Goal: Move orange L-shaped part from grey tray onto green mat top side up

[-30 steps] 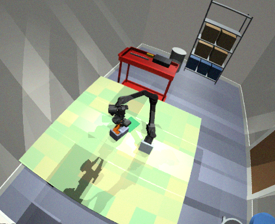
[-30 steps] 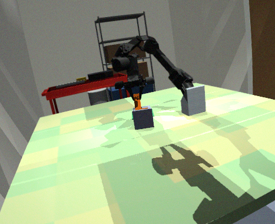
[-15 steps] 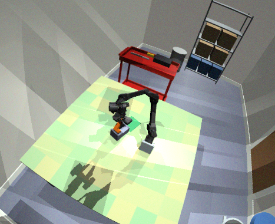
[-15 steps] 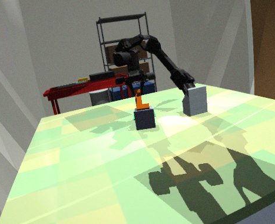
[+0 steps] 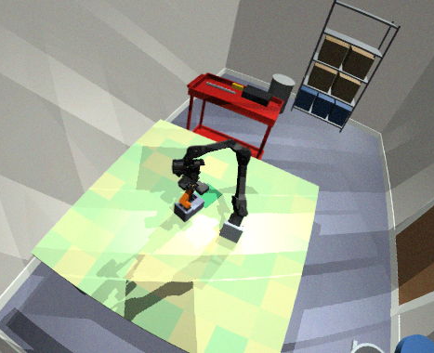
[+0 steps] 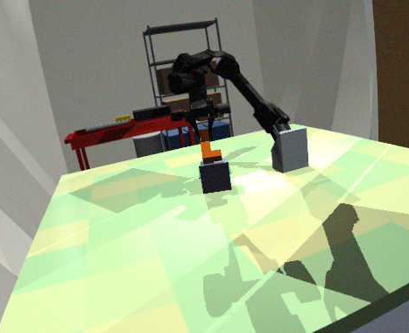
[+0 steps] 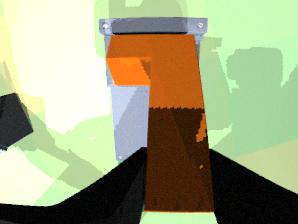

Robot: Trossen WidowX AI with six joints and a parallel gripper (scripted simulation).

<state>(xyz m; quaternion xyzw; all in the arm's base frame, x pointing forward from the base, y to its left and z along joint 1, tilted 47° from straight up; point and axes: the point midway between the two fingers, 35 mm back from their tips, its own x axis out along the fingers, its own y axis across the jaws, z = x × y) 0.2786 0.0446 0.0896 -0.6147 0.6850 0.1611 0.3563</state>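
Now: the green mat 17 cm below my gripper tip, 13 cm to the right of it and 6 cm behind it. From my gripper tip the other things lie so: orange l-shaped part: 3 cm to the left, 3 cm below, 1 cm behind.
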